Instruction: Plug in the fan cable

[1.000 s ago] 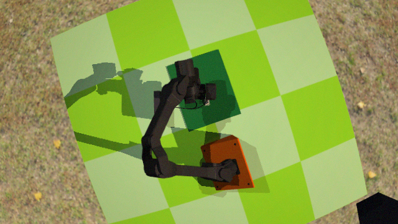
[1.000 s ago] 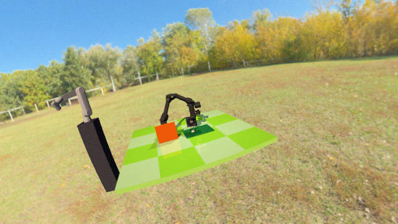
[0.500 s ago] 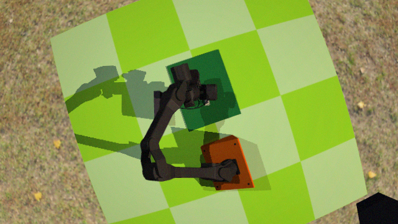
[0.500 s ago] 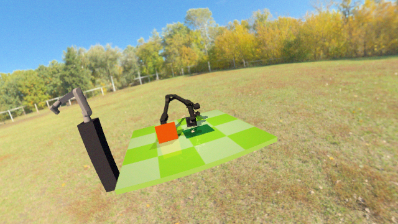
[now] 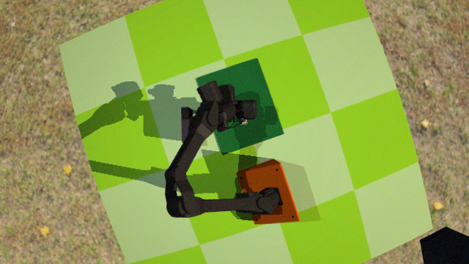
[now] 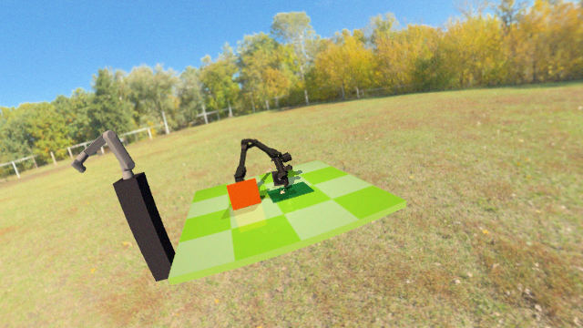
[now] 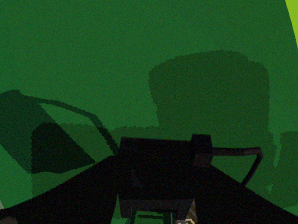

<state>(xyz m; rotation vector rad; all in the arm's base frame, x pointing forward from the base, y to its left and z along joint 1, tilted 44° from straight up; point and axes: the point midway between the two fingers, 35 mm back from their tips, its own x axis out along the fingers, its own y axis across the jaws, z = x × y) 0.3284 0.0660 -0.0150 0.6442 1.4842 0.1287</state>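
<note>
My gripper tip is now 7 cm above the board and 2 cm to the left of it. Round my gripper tip: black fan 17 cm to the left, 1 cm behind, 1 cm above; black fan plug 1 cm behind; light-coloured header 5 cm below, 5 cm behind, 2 cm to the right.
</note>
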